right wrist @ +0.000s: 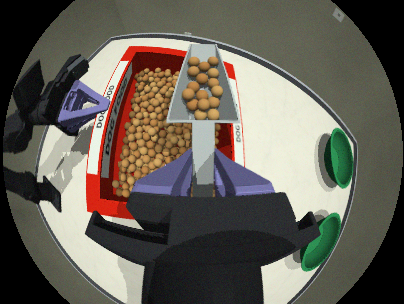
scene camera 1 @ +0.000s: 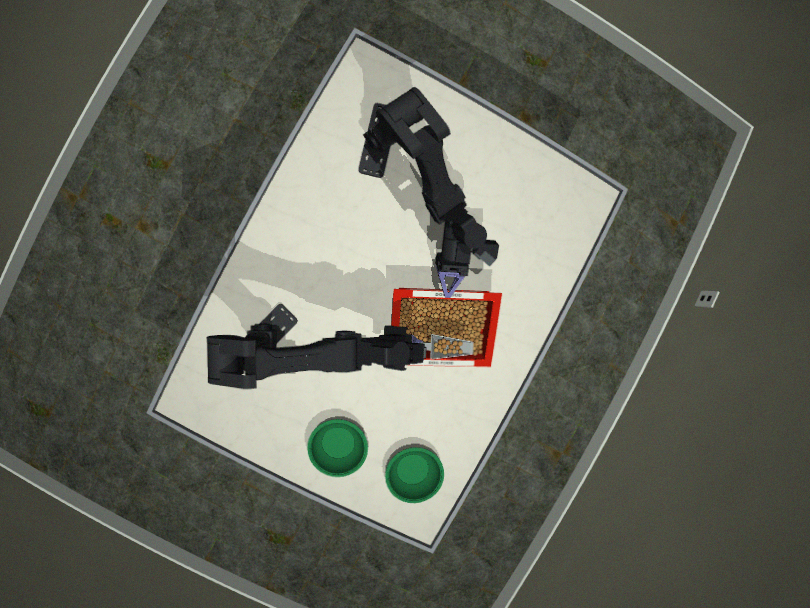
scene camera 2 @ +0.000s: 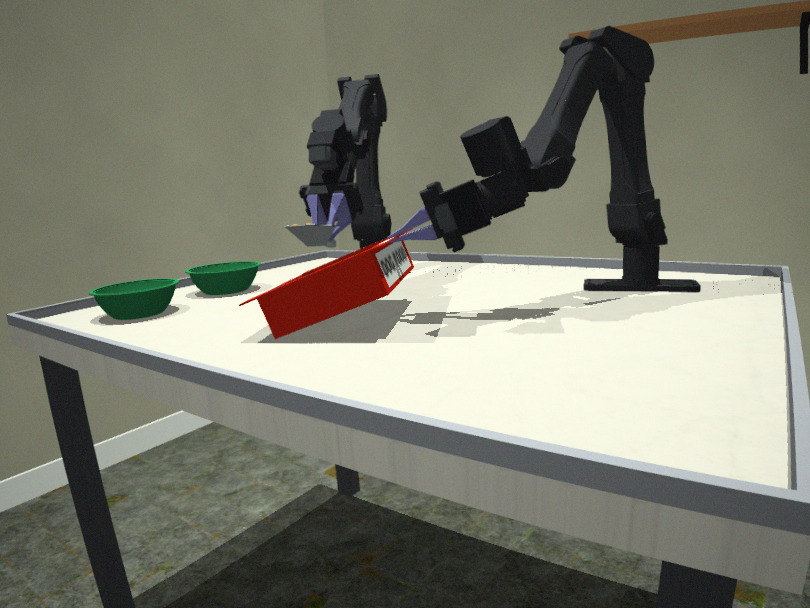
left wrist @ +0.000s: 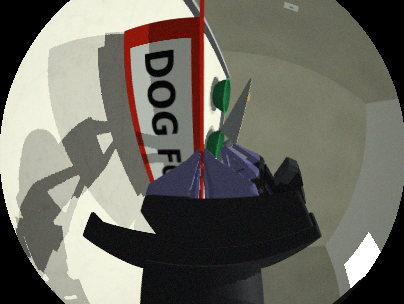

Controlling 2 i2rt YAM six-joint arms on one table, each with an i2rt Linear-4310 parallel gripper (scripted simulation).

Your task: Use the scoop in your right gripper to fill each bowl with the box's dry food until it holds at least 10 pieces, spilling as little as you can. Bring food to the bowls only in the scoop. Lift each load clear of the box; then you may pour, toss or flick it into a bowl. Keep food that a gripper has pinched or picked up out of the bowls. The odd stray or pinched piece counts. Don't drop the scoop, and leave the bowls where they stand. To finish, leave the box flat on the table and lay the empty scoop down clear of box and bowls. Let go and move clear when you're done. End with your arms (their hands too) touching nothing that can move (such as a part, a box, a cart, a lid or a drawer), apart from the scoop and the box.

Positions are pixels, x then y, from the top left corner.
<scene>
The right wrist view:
my left gripper: 109, 106
my right gripper: 203, 154
grey scoop: 203, 131
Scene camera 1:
my left gripper: 447, 297
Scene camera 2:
my left gripper: 388, 240
my right gripper: 322, 240
grey scoop: 311, 235
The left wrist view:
my left gripper: 202, 154
my right gripper: 224, 143
grey scoop: 231, 128
</scene>
